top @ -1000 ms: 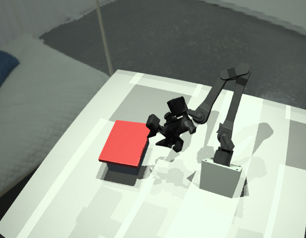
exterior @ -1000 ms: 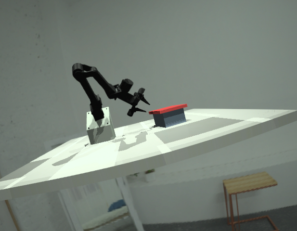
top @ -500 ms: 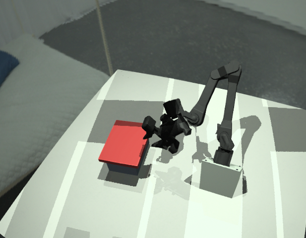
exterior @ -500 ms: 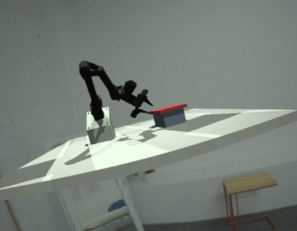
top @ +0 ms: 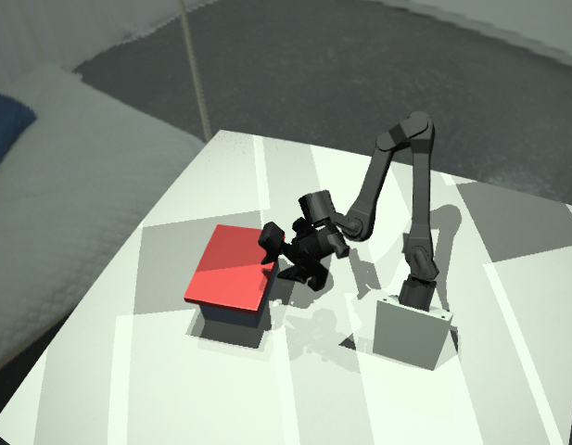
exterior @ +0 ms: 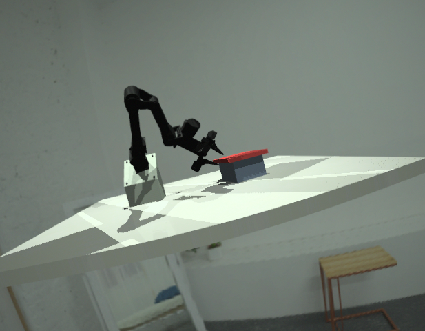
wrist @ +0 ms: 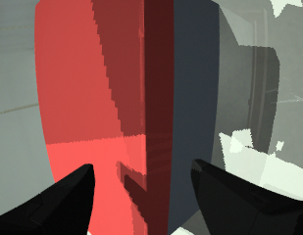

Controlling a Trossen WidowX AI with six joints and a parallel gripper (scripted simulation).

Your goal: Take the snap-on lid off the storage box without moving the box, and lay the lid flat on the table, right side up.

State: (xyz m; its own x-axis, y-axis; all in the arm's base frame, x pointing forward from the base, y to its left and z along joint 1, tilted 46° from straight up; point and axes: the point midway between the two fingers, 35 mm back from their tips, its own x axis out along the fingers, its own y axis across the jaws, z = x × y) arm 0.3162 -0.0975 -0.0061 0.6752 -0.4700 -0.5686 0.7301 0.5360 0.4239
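Right now my gripper tip is 8 cm short of the red lid and 1 cm to the right of it. Round my gripper tip: storage box (8 cm ahead, 1 cm to the left, 5 cm below).
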